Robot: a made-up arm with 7 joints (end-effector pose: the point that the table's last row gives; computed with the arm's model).
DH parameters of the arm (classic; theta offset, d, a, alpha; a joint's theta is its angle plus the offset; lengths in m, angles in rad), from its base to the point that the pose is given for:
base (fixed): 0 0.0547 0 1.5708
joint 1: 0 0.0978 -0.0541 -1.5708
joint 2: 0 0.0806 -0.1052 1.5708
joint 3: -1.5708 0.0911 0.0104 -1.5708
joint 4: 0 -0.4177 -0.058 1.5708
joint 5: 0 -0.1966 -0.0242 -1.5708
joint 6: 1.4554 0 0.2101 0
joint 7: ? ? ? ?
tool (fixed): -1.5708 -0.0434 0 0
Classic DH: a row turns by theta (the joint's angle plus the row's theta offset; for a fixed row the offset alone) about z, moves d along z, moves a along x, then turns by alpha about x.
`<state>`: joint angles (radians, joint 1 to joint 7).
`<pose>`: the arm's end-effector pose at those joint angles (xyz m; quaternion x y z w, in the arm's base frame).
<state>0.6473 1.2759 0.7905 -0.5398 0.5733 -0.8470 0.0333</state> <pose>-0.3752 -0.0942 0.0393 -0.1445 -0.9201 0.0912 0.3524</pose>
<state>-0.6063 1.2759 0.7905 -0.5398 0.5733 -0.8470 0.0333</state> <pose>-0.1316 -0.0942 0.4064 -0.0635 -0.5385 0.1586 0.8251</pose>
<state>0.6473 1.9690 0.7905 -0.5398 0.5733 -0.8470 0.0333</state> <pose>-0.3302 -0.2576 0.0733 0.0412 -0.8859 0.3697 0.2772</pose>
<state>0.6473 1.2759 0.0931 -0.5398 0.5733 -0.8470 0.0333</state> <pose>-0.3250 -0.0200 0.0103 -0.4000 -0.7775 0.2705 0.4029</pose>
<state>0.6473 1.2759 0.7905 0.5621 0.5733 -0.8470 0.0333</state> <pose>-0.3313 -0.3422 0.2981 0.1925 -0.6993 0.3838 0.5715</pose>
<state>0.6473 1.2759 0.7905 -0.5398 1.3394 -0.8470 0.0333</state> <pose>-0.5900 -0.4198 -0.1266 0.1393 -0.9832 0.0259 0.1154</pose>
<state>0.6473 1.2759 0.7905 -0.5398 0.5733 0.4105 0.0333</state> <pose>-0.5147 -0.1396 -0.0958 0.0904 -0.6906 0.6149 0.3700</pose>
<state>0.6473 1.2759 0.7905 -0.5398 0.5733 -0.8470 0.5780</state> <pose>-0.3539 -0.0640 0.0476 -0.0444 -0.8617 0.3353 0.3783</pose>
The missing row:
joint 7: 0.1154 0.5502 -0.0555 -1.5708
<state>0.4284 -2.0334 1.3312 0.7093 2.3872 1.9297 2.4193</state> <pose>0.4274 0.4819 -0.6898 -0.0072 0.3713 0.5336 0.7599</pose>
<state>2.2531 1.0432 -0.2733 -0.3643 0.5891 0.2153 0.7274</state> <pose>0.0875 0.1020 -0.4088 -0.3989 -0.6495 0.5296 0.3723</pose>
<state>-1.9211 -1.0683 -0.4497 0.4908 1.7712 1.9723 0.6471</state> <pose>1.0277 0.2939 0.1699 0.5996 -0.1211 -0.1610 0.7745</pose>
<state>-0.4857 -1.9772 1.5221 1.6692 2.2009 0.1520 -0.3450</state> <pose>-0.7094 0.5381 -0.3020 0.1345 0.9862 0.0340 0.0907</pose>
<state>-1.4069 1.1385 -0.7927 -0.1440 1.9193 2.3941 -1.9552</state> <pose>0.9133 -0.3138 0.3766 0.7044 0.1312 0.1905 0.6711</pose>
